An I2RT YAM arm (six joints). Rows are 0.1 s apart.
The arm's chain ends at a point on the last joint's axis. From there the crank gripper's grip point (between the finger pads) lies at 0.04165 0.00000 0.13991 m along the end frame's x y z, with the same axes.
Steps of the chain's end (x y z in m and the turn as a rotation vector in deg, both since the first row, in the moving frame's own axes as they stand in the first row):
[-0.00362, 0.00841, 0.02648, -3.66, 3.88, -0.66]
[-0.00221, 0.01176, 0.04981, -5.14, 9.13, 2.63]
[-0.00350, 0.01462, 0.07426, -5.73, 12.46, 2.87]
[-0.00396, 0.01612, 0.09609, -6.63, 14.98, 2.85]
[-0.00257, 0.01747, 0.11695, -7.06, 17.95, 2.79]
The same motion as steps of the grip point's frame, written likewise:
[0.00579, 0.01671, 0.02307, -3.66, 3.88, -0.66]
[0.01909, 0.02635, 0.04079, -5.14, 9.13, 2.63]
[0.02524, 0.03085, 0.06120, -5.73, 12.46, 2.87]
[0.03024, 0.03440, 0.07956, -6.63, 14.98, 2.85]
[0.03793, 0.03663, 0.09618, -7.06, 17.95, 2.79]

